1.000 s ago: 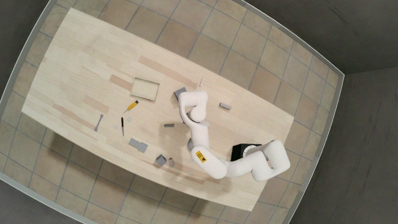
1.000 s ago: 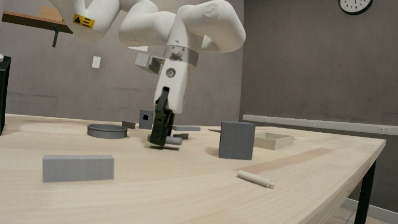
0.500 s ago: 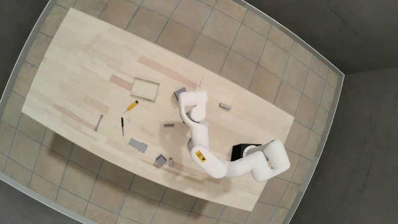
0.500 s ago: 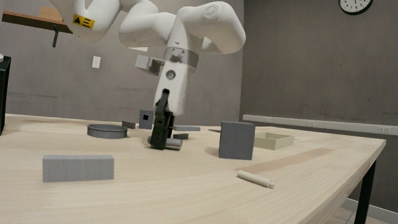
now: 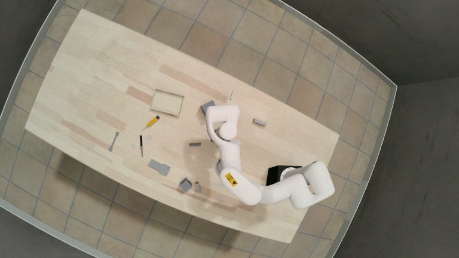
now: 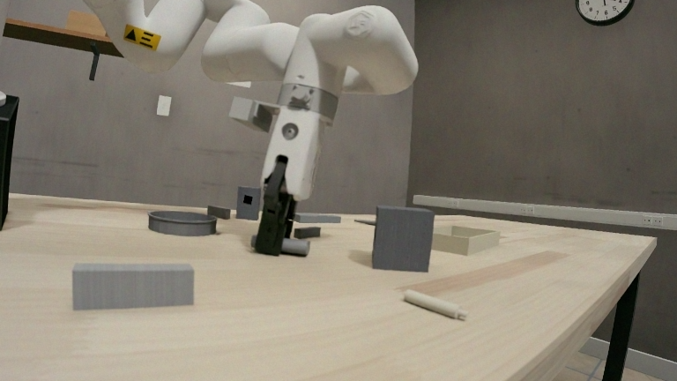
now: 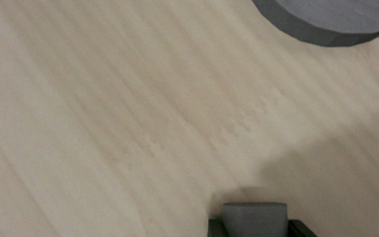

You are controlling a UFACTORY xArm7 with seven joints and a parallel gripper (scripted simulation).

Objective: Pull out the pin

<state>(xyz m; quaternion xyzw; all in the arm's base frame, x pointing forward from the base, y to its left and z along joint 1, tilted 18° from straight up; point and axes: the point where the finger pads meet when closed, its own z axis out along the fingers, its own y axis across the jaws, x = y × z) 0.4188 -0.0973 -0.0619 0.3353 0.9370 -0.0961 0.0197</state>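
Now: hand 11 cm short of the small grey bar, 10 cm to the right of it and 1 cm above it. Round my hand: shallow tray: 33 cm ahead, 5 cm to the right, 1 cm below; round grey dish: 10 cm behind, 15 cm to the left, 1 cm below; cream peg: 3 cm ahead, 24 cm to the right, 2 cm below.
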